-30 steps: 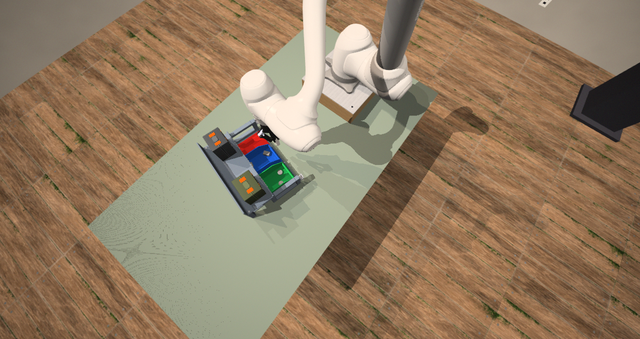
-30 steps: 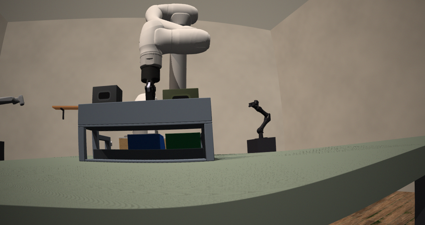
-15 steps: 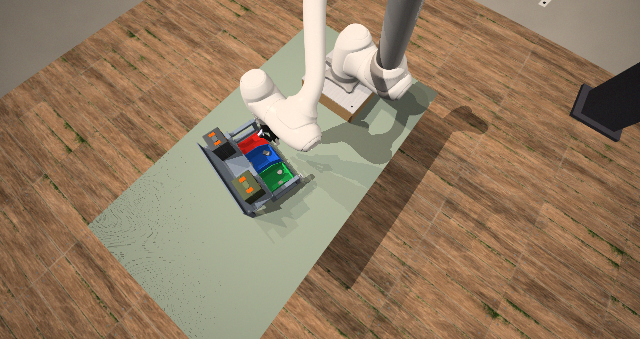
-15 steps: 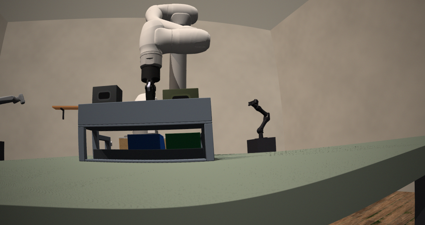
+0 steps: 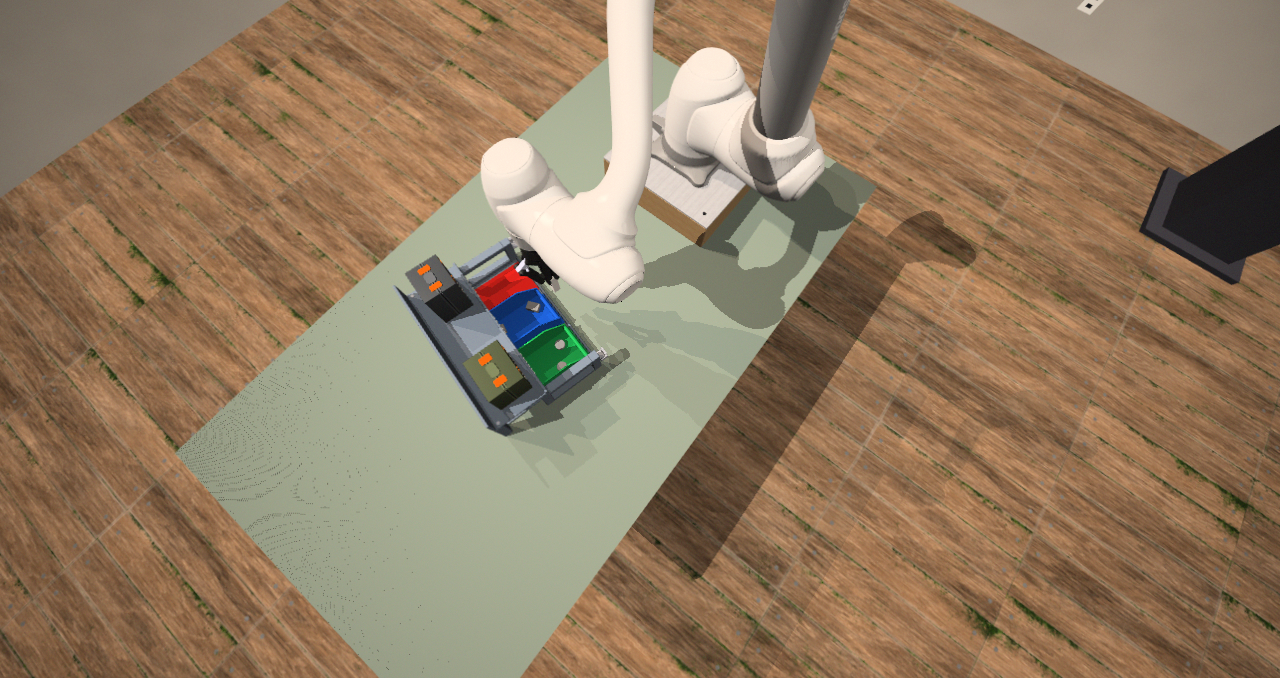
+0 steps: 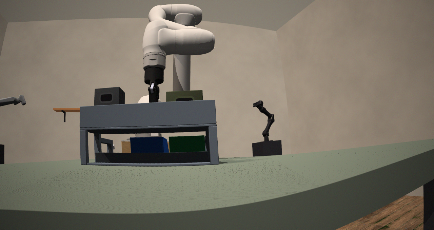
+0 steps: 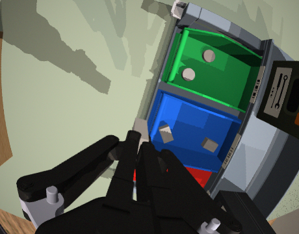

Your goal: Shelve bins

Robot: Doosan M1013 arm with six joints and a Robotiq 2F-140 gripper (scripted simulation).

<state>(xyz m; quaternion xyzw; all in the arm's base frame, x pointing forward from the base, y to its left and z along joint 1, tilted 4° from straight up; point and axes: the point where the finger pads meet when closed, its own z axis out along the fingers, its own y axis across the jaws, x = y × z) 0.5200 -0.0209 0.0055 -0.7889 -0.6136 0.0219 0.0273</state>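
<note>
Now: hand 110 mm short of the blue bin, 90 mm above it and 30 mm to the left of it. From my hand the other things lie so: black box: 170 mm ahead, 160 mm to the right, 30 mm above; then olive box: 230 mm ahead, 60 mm to the left, 20 mm above; then green bin: 140 mm ahead, 90 mm to the left, 90 mm below.
</note>
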